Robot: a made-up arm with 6 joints. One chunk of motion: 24 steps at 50 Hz.
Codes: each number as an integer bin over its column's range. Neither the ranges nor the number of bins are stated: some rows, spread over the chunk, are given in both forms.
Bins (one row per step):
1: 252 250 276 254 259 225
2: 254 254 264 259 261 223
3: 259 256 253 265 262 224
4: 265 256 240 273 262 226
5: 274 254 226 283 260 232
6: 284 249 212 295 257 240
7: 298 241 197 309 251 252
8: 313 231 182 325 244 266
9: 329 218 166 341 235 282
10: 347 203 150 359 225 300
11: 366 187 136 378 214 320
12: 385 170 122 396 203 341
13: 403 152 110 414 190 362
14: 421 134 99 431 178 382
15: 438 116 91 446 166 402
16: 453 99 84 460 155 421
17: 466 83 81 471 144 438
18: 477 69 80 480 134 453
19: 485 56 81 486 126 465
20: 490 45 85 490 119 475
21: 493 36 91 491 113 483
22: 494 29 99 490 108 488
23: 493 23 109 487 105 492
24: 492 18 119 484 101 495
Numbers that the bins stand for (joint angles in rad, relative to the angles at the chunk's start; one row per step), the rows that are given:
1: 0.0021 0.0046 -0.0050 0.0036 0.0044 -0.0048
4: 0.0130 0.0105 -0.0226 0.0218 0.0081 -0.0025
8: 0.0534 -0.0140 -0.0510 0.0716 -0.0144 0.0890
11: 0.0980 -0.0570 -0.0735 0.1225 -0.0520 0.2127
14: 0.1443 -0.1089 -0.0916 0.1733 -0.0971 0.3546
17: 0.1821 -0.1588 -0.1004 0.2116 -0.1396 0.4829
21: 0.2049 -0.2048 -0.0955 0.2308 -0.1785 0.5859
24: 0.2040 -0.2224 -0.0818 0.2241 -0.1935 0.6134
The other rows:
2: 0.0037 0.0085 -0.0108 0.0084 0.0069 -0.0094
3: 0.0079 0.0105 -0.0162 0.0141 0.0081 -0.0071
5: 0.0206 0.0085 -0.0294 0.0314 0.0056 0.0112
6: 0.0290 0.0036 -0.0363 0.0429 0.0019 0.0295
7: 0.0408 -0.0042 -0.0436 0.0563 -0.0056 0.0570
9: 0.0668 -0.0267 -0.0588 0.0870 -0.0257 0.1257
10: 0.0820 -0.0414 -0.0666 0.1042 -0.0382 0.1669
12: 0.1140 -0.0737 -0.0803 0.1397 -0.0658 0.2608
13: 0.1291 -0.0913 -0.0862 0.1570 -0.0820 0.3088
15: 0.1586 -0.1265 -0.0955 0.1877 -0.1121 0.4004
16: 0.1712 -0.1431 -0.0989 0.2011 -0.1259 0.4439
18: 0.1914 -0.1725 -0.1009 0.2203 -0.1522 0.5172
19: 0.1981 -0.1852 -0.1004 0.2260 -0.1622 0.5447
20: 0.2023 -0.1960 -0.0984 0.2299 -0.1710 0.5676
22: 0.2057 -0.2116 -0.0916 0.2299 -0.1847 0.5973
23: 0.2049 -0.2175 -0.0867 0.2270 -0.1885 0.6065

